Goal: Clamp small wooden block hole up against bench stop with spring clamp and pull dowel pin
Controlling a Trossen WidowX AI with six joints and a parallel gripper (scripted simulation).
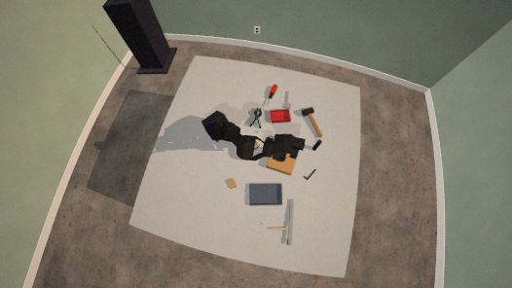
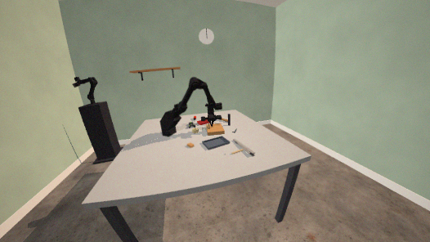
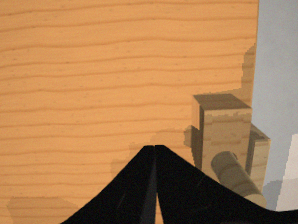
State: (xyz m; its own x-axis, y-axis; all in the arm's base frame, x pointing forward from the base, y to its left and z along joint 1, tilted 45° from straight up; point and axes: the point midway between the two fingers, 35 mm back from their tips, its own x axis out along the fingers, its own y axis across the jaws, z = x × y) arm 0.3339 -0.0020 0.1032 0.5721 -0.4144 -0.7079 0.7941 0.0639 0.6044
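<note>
Now: the dowel pin 30 mm behind my hand, 10 mm to the left of it and 20 mm below it. Also, from my hand: small wooden block 30 mm behind, 10 mm to the left, 40 mm below; then bench stop 40 mm behind, 20 mm to the left, 40 mm below; then wooden board 30 mm ahead, 60 mm below.
</note>
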